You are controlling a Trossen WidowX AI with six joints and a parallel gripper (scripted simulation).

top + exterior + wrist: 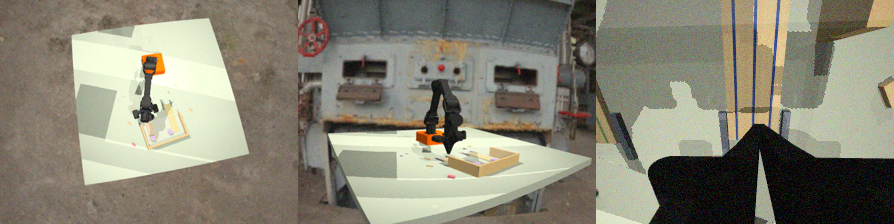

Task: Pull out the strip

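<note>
Right now my gripper tip is 90 mm short of the strip and 30 mm above it. From my gripper tip the other things lie so: pink block: 190 mm ahead, 150 mm to the right, 30 mm below.
</note>
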